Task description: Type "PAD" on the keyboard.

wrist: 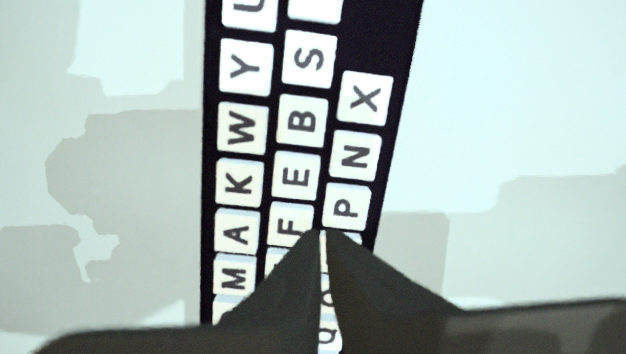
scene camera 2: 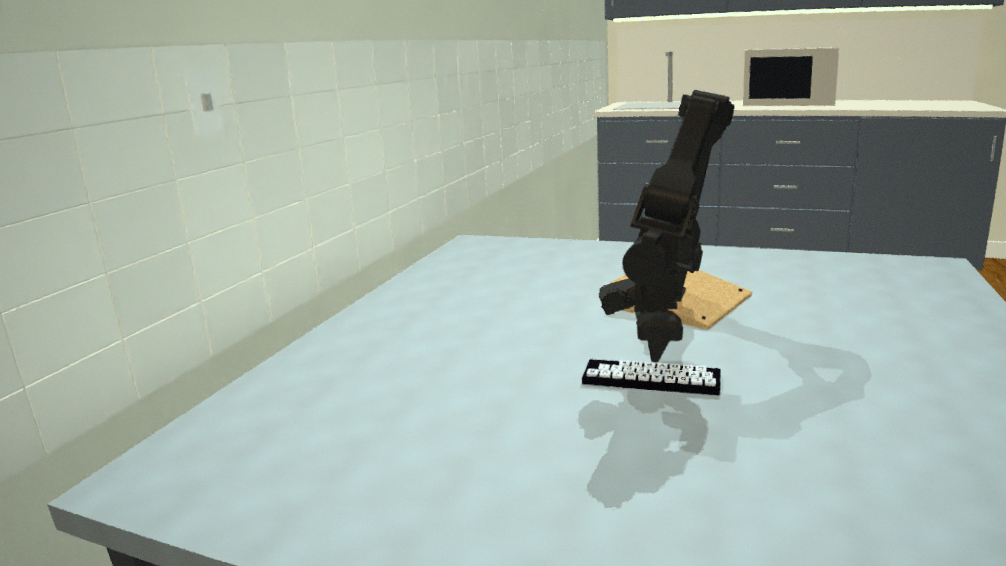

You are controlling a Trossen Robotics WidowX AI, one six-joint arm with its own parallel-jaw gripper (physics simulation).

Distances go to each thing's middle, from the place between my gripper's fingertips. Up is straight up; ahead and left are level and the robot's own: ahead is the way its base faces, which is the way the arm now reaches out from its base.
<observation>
Right now my hand is 20 mm above the black keyboard (scene camera 2: 687, 379) and 10 mm short of it. Also, from my hand: key (wrist: 237, 231) 30 mm ahead, 10 mm to the left, 10 mm below.
</observation>
